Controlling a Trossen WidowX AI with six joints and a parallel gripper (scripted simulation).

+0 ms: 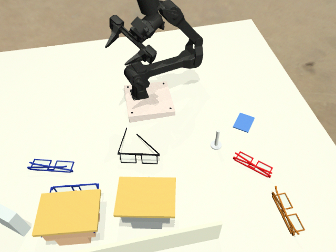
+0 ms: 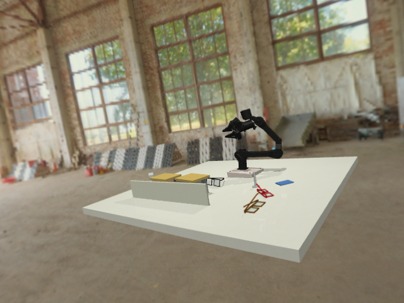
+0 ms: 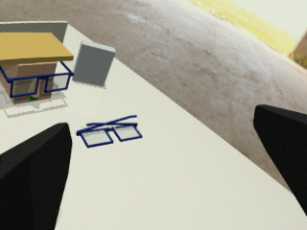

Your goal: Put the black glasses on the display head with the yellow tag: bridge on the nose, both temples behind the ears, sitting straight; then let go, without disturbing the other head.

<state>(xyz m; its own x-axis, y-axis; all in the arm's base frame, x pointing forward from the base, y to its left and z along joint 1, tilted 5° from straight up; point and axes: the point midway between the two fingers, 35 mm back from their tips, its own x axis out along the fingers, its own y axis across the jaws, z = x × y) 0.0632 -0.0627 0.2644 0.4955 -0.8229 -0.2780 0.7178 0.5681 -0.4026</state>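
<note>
Now: the grey post 240 mm ahead of my gripper tip, 280 mm to the left of it and 270 mm below it. The rest, counted from my gripper tip: blue square (180 mm ahead, 420 mm to the left, 290 mm below); then wall panel (520 mm ahead, 150 mm to the right, 240 mm below).
</note>
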